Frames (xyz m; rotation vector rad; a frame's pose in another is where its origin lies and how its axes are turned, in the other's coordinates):
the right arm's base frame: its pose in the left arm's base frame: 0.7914 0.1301 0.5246 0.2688 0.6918 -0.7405
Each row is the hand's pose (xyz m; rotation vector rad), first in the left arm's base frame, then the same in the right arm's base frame.
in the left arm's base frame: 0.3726 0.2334 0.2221 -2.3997 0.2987 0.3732
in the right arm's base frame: -0.0768 -0.2143 -0.4751 -2.6516 -0.9143 -0.2132
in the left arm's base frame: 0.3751 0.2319 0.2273 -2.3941 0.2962 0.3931
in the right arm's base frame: -0.0781 -0.2137 -0.4693 -2.6571 -0.9142 -0.1912
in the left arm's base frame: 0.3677 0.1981 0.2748 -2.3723 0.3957 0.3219
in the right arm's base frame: -0.0957 -0.2437 -0.4219 -2.6188 -0.8174 -0.2548
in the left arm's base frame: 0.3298 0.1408 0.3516 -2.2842 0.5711 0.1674
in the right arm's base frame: -0.1365 -0.3120 -0.3565 -2.4966 -0.6482 -0.3589
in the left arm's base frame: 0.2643 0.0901 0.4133 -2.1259 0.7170 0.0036
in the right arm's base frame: -0.1855 -0.3947 -0.3187 -2.3114 -0.5043 -0.4230
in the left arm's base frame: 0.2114 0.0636 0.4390 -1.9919 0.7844 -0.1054
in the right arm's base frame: -0.2167 -0.4509 -0.3128 -2.1626 -0.4337 -0.4461
